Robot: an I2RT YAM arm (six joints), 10 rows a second.
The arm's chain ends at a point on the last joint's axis. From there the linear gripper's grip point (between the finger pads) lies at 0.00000 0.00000 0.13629 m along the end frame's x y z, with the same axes.
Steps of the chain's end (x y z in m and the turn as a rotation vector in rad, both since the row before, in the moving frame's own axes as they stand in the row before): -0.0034 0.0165 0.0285 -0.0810 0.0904 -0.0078; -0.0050 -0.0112 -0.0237 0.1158 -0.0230 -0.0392; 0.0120 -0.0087 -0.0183 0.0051 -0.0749 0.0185; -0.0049 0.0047 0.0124 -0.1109 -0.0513 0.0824; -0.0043 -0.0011 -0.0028 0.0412 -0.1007 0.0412; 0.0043 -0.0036 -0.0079 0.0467 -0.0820 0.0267; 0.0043 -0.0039 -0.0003 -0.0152 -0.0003 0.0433; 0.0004 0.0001 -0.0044 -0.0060 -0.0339 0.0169; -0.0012 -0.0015 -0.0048 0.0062 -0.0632 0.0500; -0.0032 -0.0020 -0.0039 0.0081 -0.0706 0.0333
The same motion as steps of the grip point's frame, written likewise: 0.0089 0.0275 0.0275 -0.0810 0.0904 -0.0078; -0.0084 -0.0269 -0.0246 0.1158 -0.0230 -0.0392; 0.0018 -0.0095 -0.0187 0.0051 -0.0749 0.0185; -0.0125 0.0195 0.0114 -0.1109 -0.0513 0.0824; -0.0179 -0.0070 -0.0036 0.0412 -0.1007 0.0412; -0.0068 -0.0101 -0.0085 0.0467 -0.0820 0.0267; 0.0042 -0.0018 -0.0003 -0.0152 -0.0003 0.0433; -0.0042 0.0009 -0.0045 -0.0060 -0.0339 0.0169; -0.0098 -0.0026 -0.0051 0.0062 -0.0632 0.0500; -0.0128 -0.0033 -0.0042 0.0081 -0.0706 0.0333
